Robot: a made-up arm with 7 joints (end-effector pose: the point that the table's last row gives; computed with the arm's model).
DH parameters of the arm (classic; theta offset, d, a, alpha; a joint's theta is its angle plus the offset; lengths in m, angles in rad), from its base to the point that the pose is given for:
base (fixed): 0 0 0 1.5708
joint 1: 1.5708 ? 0 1.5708
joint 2: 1.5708 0 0 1.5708
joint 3: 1.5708 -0.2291 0 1.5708
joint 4: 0 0 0 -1.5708
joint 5: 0 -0.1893 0 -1.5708
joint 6: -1.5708 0 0 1.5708
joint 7: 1.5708 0 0 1.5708
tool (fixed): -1.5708 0 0 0
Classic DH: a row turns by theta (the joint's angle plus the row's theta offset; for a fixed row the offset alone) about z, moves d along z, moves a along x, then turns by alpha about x.
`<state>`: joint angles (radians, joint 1 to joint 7).
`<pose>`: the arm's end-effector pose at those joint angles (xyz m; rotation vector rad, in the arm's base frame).
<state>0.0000 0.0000 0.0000 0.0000 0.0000 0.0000 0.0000</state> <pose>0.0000 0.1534 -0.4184 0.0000 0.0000 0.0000</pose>
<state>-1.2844 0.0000 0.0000 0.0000 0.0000 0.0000 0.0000</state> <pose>-0.4014 0.1534 -0.1182 0.0000 1.2844 0.0000</pose>
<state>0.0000 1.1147 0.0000 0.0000 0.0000 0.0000 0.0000</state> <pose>0.0000 0.5290 -0.1843 1.1147 0.0000 0.0000</pose>
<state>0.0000 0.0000 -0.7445 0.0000 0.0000 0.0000 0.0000</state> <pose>0.0000 0.1534 -0.4184 0.0000 0.0000 -0.7445</pose>
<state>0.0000 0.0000 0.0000 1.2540 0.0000 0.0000 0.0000</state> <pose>0.1799 0.1534 -0.2881 0.0000 -1.2540 0.0000</pose>
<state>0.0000 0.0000 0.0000 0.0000 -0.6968 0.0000 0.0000</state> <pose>0.0000 0.1534 -0.4184 0.0000 0.0000 -0.6968</pose>
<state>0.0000 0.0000 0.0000 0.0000 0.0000 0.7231 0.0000</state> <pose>0.0000 0.1534 -0.4184 0.0000 0.7231 0.0000</pose>
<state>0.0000 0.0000 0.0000 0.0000 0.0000 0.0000 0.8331</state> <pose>0.0000 0.1534 -0.4184 -0.8331 0.0000 0.0000</pose>
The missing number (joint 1, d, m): -0.1534
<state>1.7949 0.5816 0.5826 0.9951 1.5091 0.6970 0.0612</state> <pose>0.1943 0.4089 0.1803 -1.8139 -2.3828 0.2875</pose>
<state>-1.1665 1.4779 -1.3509 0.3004 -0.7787 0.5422 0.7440</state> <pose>-0.0802 0.5565 -0.0476 -0.2604 -2.5318 1.5455</pose>
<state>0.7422 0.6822 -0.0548 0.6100 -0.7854 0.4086 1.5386</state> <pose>0.2839 0.3911 -0.1494 -0.2168 -0.1396 -0.6254</pose>
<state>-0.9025 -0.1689 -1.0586 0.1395 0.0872 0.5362 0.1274</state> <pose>-0.3113 0.0608 -0.2622 -0.5314 1.1765 -0.8835</pose>
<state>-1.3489 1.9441 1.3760 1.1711 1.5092 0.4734 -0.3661</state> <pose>0.2705 0.3729 0.0264 0.4635 -1.1349 0.1686</pose>
